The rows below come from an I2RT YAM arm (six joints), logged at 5 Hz.
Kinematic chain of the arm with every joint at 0, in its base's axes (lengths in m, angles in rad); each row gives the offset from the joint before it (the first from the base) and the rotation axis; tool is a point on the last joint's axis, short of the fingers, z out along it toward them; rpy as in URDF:
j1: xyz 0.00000 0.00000 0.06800 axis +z
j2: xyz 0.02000 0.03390 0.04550 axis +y
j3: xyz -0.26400 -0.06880 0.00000 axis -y
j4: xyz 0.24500 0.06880 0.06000 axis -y
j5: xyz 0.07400 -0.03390 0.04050 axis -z
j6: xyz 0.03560 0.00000 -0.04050 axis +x
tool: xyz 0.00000 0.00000 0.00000 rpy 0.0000 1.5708 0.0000
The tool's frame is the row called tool.
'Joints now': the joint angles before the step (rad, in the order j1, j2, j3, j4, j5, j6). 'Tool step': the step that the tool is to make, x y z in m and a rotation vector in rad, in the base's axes. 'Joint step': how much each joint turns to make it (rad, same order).
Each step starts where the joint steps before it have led.
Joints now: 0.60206 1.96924 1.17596 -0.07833 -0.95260 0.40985
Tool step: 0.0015 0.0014 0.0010 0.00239 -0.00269 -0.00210
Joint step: 0.00084 0.00373 0.00830 0.00256 0.00156 0.00436
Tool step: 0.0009 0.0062 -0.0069 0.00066 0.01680 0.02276
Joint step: 0.01058 0.03244 0.01979 -0.00479 -0.01560 -0.00491
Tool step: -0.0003 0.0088 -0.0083 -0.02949 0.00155 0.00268
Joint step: 0.01941 0.03393 0.02203 -0.00860 0.02844 -0.00248
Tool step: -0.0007 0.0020 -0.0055 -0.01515 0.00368 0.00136
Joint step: 0.00547 0.01475 0.00264 -0.00376 0.01042 -0.00486
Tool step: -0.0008 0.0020 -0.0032 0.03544 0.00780 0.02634
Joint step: 0.00302 0.01111 -0.00692 0.03560 -0.04043 0.00329
